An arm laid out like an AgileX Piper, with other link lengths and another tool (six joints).
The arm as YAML. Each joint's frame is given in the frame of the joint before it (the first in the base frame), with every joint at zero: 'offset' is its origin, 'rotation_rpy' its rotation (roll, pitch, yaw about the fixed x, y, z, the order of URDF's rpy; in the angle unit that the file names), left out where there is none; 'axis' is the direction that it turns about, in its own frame. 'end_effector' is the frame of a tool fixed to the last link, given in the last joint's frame.
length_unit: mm
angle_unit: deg
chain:
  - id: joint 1
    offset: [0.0, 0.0, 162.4]
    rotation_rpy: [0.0, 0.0, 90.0]
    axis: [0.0, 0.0, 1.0]
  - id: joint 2
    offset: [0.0, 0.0, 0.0]
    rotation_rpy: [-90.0, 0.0, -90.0]
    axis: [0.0, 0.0, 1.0]
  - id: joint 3
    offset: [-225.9, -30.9, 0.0]
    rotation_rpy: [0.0, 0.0, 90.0]
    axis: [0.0, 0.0, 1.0]
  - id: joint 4
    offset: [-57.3, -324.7, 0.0]
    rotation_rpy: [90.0, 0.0, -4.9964]
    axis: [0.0, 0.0, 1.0]
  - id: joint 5
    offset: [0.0, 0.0, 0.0]
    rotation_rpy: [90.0, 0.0, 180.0]
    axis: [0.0, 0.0, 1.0]
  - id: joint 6
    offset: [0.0, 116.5, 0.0]
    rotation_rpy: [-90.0, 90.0, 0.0]
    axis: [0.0, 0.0, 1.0]
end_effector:
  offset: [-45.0, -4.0, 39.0]
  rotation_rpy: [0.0, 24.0, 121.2]
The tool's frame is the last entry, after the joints.
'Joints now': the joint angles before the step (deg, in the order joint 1, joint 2, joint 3, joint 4, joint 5, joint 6). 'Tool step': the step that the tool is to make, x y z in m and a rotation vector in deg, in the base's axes. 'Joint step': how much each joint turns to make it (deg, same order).
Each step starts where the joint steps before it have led.
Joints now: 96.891 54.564 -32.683 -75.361 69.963 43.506
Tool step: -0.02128 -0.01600 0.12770 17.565 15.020 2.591
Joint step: 0.124 -12.918 -14.180 15.640 0.000 -8.885
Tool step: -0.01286 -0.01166 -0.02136 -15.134 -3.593 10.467
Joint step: 0.001 -0.341 0.005 7.205 0.001 -20.263
